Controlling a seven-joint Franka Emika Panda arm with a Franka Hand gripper.
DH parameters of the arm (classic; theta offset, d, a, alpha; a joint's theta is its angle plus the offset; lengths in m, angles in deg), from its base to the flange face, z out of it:
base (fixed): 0 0 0 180
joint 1: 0 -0.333 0 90
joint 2: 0 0 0 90
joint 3: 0 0.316 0.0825 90
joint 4: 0 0 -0.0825 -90
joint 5: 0 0.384 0 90
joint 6: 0 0 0.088 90
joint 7: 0 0.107 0 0
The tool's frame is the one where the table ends.
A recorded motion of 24 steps. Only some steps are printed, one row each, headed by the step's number.
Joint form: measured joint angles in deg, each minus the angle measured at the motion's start. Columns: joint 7, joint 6, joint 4, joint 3, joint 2, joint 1, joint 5.
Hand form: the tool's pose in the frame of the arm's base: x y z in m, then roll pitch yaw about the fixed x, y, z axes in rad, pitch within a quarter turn. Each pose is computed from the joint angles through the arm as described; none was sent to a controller.
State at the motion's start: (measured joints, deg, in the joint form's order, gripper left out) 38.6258 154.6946 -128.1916 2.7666 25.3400 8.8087 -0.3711
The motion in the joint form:
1: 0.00 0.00 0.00 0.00 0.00 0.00 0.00
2: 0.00 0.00 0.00 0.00 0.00 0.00 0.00
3: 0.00 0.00 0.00 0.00 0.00 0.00 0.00
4: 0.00 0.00 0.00 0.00 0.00 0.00 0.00
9: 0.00 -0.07 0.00 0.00 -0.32 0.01 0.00
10: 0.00 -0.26 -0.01 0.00 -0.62 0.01 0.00
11: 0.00 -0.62 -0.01 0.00 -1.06 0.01 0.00
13: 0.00 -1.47 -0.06 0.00 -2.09 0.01 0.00
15: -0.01 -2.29 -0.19 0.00 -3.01 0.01 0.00
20: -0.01 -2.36 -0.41 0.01 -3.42 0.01 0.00
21: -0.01 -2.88 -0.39 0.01 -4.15 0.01 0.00
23: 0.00 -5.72 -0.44 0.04 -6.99 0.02 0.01
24: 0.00 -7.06 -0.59 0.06 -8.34 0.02 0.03
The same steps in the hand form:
1: 0.5421 -0.0563 0.1714 -3.1147 -0.0052 -0.7787
2: 0.5421 -0.0563 0.1714 -3.1147 -0.0052 -0.7787
3: 0.5421 -0.0563 0.1714 -3.1147 -0.0052 -0.7787
4: 0.5421 -0.0563 0.1714 -3.1147 -0.0052 -0.7787
9: 0.5429 -0.0566 0.1743 -3.1122 -0.0088 -0.7789
10: 0.5433 -0.0566 0.1768 -3.1113 -0.0103 -0.7788
11: 0.5438 -0.0567 0.1804 -3.1107 -0.0116 -0.7787
13: 0.5445 -0.0569 0.1886 -3.1100 -0.0139 -0.7785
15: 0.5444 -0.0570 0.1953 -3.1110 -0.0140 -0.7780
20: 0.5437 -0.0568 0.1978 -3.1099 -0.0158 -0.7778
21: 0.5446 -0.0570 0.2040 -3.1079 -0.0193 -0.7777
23: 0.5449 -0.0571 0.2263 -3.1102 -0.0200 -0.7770
24: 0.5439 -0.0569 0.2360 -3.1125 -0.0187 -0.7766

